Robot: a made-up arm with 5 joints.
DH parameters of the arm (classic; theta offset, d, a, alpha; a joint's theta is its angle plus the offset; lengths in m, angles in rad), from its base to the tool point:
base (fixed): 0 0 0.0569 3.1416
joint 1: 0 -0.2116 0.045 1.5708
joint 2: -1.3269 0 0.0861 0
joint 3: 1.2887 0 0.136 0
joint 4: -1.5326 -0.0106 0 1.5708
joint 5: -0.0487 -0.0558 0 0
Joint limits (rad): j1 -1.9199..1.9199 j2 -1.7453..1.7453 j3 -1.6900..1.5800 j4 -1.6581..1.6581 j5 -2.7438..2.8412
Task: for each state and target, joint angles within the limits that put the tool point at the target. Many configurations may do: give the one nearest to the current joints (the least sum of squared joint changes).
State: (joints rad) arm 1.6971 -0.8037 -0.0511 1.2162 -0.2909
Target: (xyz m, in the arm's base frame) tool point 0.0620 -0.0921 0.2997
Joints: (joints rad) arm 1.4003 -1.4659 0.6676 1.6581 -0.2909
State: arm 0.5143 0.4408 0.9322 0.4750 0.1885
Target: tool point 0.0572 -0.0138 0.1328
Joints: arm 0.6734 0.5158 1.3983 1.0197 0.1885
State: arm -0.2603 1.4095 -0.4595 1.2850 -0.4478
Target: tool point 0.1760 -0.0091 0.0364
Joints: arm -0.0126 1.5625 -0.2526 1.3643 -0.4478
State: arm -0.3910 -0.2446 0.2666 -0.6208 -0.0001
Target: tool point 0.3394 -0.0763 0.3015
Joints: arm 0.2276 0.5268 -0.5398 -0.3761 -0.0001
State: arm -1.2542 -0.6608 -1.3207 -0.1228 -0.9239
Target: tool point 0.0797 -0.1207 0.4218
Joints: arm -1.6711 -0.5945 -1.6461 -0.4158 -0.9239
